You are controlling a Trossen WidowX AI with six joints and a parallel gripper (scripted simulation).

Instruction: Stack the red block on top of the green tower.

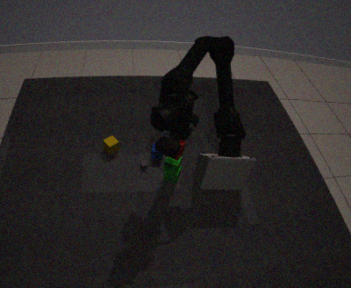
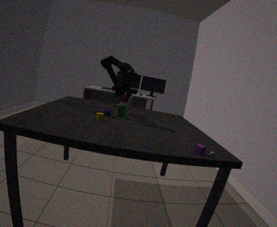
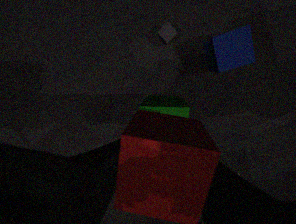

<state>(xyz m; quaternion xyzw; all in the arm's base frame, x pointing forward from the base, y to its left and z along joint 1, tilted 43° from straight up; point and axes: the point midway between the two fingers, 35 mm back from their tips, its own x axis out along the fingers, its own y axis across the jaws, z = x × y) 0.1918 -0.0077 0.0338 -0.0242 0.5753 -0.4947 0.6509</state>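
The blue cube is 3 cm ahead of my gripper tip, 10 cm to the right of it and 11 cm below it. Round my gripper tip: yellow cube: 19 cm ahead, 15 cm to the right, 11 cm below; small grey piece: 9 cm ahead, 5 cm to the right, 12 cm below; red block: 1 cm above.
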